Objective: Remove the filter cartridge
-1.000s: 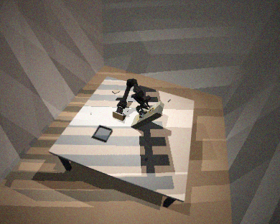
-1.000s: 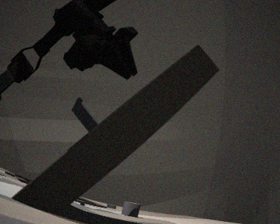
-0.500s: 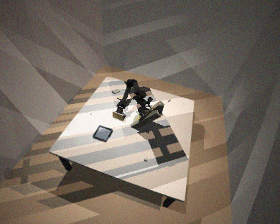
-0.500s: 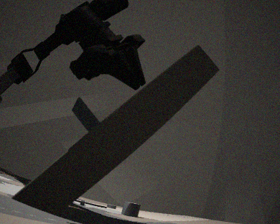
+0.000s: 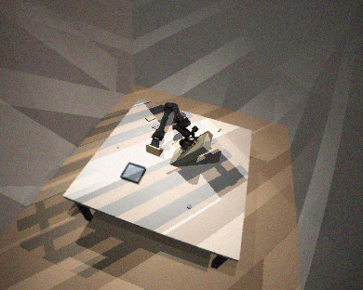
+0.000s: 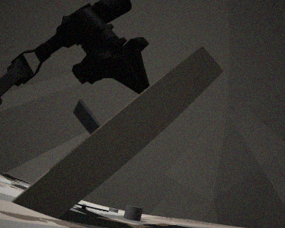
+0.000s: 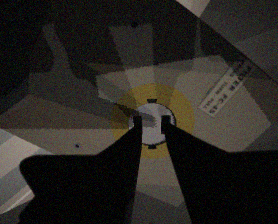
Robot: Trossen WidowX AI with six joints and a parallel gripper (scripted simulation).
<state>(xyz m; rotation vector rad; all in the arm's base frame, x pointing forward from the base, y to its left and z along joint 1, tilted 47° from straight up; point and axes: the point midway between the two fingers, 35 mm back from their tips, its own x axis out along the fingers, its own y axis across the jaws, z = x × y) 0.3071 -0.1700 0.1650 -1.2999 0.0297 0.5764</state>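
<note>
Now: the round filter cartridge 2 cm ahead of my gripper tip and 1 cm below it. Round my gripper tip: sloping service panel 9 cm below, 3 cm behind; dark square tray 41 cm behind, 29 cm to the right, 25 cm below.
</note>
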